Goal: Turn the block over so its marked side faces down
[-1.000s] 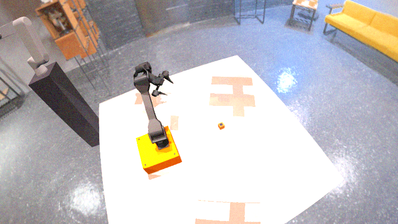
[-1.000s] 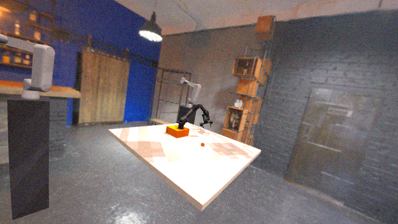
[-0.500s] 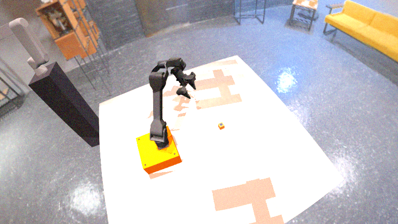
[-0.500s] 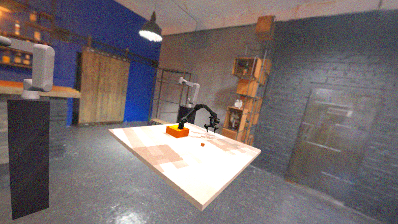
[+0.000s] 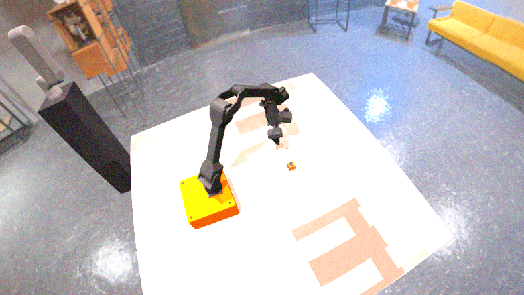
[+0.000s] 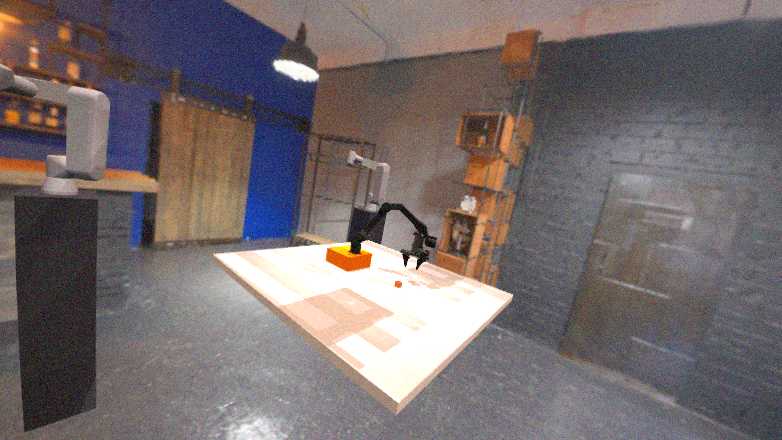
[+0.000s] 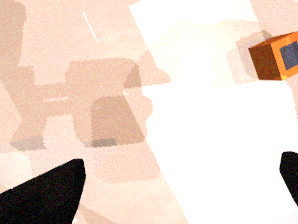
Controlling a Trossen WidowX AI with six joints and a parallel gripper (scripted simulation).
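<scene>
Right now the orange block is 120 mm to the right of my gripper tip, 60 mm below it and 10 mm ahead of it.
</scene>
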